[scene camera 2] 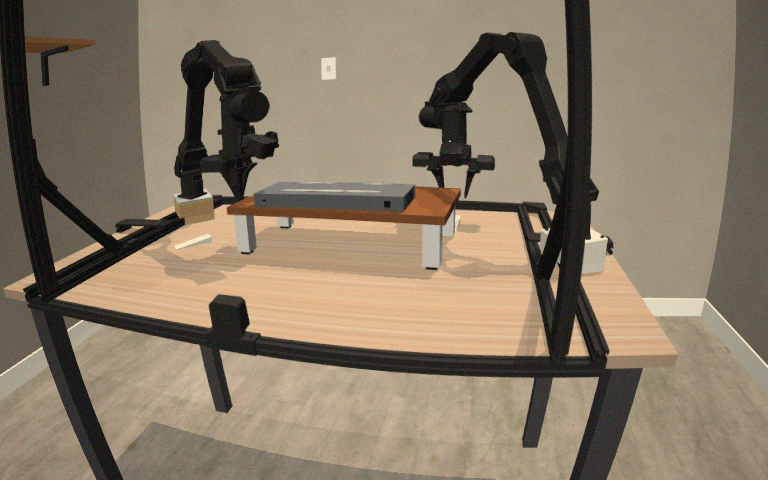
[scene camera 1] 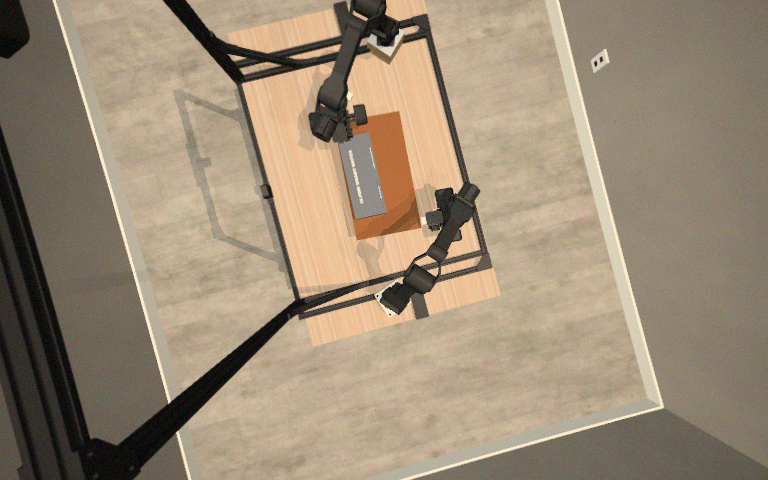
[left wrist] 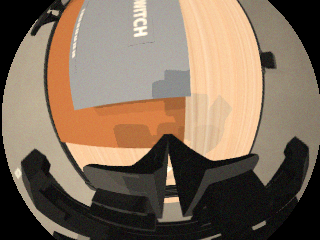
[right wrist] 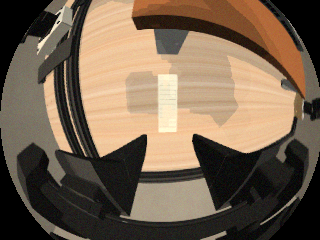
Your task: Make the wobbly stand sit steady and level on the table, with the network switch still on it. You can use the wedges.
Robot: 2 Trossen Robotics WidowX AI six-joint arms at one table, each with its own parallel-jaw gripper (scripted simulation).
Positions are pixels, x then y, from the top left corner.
Labels:
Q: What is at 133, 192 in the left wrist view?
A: My left gripper.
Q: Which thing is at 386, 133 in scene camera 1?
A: A stand.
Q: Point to a pale wedge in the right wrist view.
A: At 167, 89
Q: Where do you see a grey network switch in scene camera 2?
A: At 323, 195

